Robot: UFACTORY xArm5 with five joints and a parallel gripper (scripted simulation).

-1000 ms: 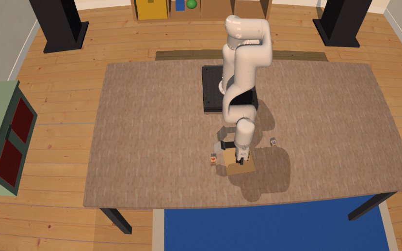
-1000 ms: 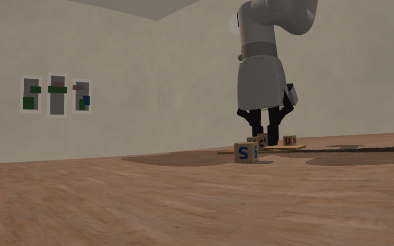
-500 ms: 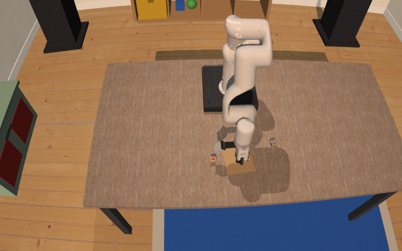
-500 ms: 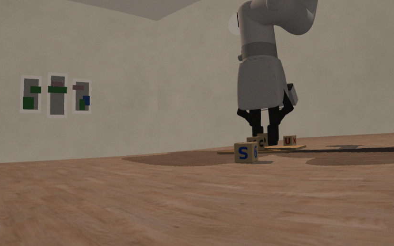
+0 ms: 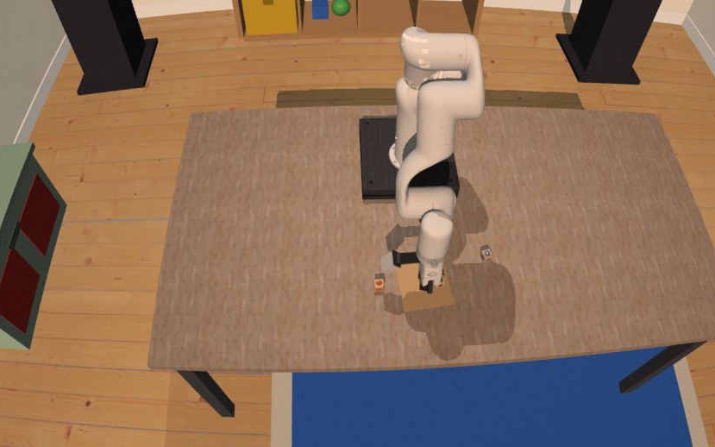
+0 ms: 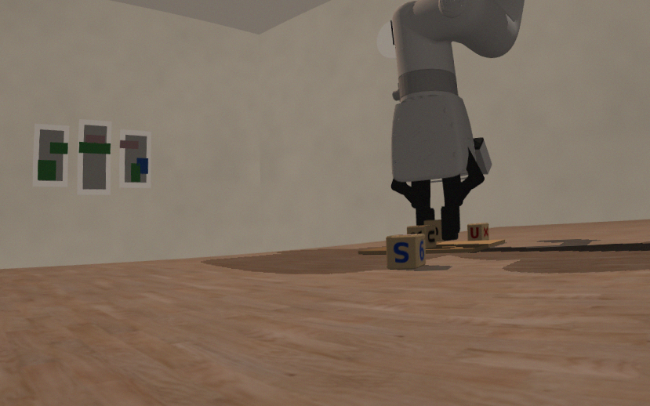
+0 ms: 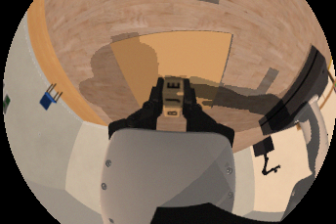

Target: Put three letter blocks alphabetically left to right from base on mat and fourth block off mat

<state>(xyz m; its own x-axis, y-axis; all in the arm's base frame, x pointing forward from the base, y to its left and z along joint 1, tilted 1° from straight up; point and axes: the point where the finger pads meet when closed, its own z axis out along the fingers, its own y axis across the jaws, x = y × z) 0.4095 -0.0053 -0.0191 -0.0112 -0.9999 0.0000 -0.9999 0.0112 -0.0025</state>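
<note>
My hand is 3 cm above the tan mat. Also, from my hand: letter block 12 cm to the right, 2 cm below.
</note>
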